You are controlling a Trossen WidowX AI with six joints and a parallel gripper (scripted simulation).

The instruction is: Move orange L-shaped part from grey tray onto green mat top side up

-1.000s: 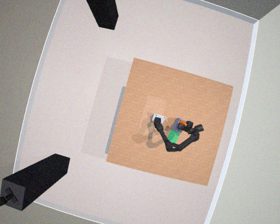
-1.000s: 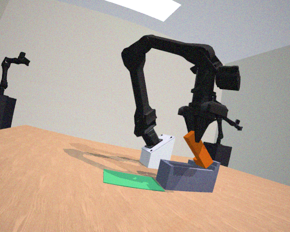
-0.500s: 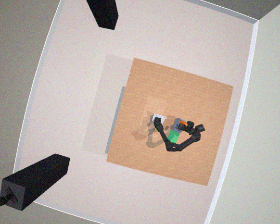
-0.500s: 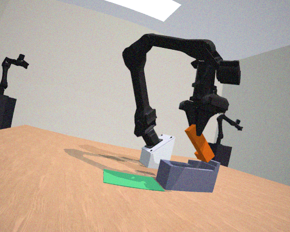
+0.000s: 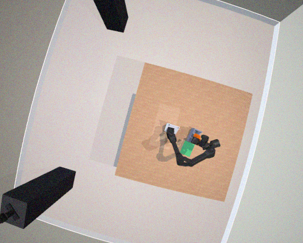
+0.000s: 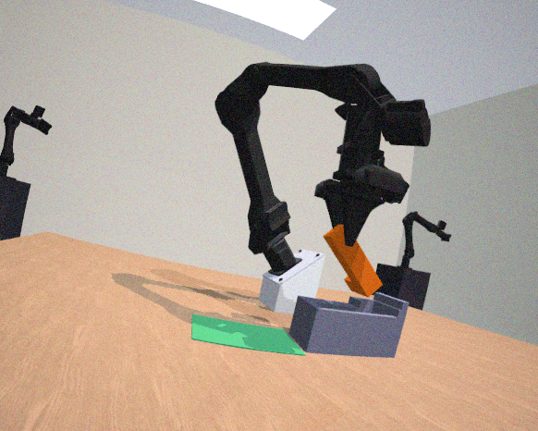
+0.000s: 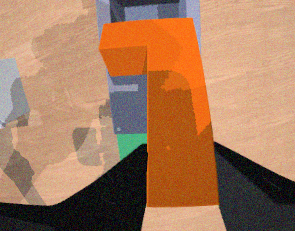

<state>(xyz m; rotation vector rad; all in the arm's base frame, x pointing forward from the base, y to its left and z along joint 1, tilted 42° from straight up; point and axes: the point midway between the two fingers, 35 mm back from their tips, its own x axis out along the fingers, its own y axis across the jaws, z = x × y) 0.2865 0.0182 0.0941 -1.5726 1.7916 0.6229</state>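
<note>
Right now my gripper tip is 30 mm past the green mat, 110 mm to the left of it and 170 mm above it. Also, from my gripper tip: orange L-shaped part (10 mm behind, 30 mm to the left, 30 mm below).
</note>
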